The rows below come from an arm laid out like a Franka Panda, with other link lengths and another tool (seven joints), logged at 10 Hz.
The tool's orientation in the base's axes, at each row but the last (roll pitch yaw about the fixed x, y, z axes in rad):
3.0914, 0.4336, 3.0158
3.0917, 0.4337, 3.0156
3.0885, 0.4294, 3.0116
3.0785, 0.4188, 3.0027
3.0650, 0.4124, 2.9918
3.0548, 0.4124, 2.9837
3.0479, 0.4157, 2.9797
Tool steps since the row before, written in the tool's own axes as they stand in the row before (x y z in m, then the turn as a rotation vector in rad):
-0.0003, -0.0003, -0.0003, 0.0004, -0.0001, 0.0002
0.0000, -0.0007, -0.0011, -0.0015, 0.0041, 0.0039
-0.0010, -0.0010, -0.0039, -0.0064, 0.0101, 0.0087
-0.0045, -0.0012, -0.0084, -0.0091, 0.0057, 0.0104
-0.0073, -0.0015, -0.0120, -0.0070, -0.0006, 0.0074
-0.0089, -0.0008, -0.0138, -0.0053, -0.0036, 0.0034
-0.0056, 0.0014, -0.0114, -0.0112, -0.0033, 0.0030
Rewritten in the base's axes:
0.0001, -0.0003, 0.0004, -0.0003, -0.0001, -0.0004
-0.0005, -0.0007, 0.0010, 0.0034, 0.0039, -0.0027
-0.0008, -0.0011, 0.0039, 0.0105, 0.0093, -0.0047
0.0005, -0.0018, 0.0094, 0.0131, 0.0046, -0.0055
0.0016, -0.0027, 0.0138, 0.0093, -0.0014, -0.0040
0.0023, -0.0024, 0.0161, 0.0057, -0.0042, -0.0013
0.0005, 0.0002, 0.0128, 0.0109, -0.0048, 0.0015

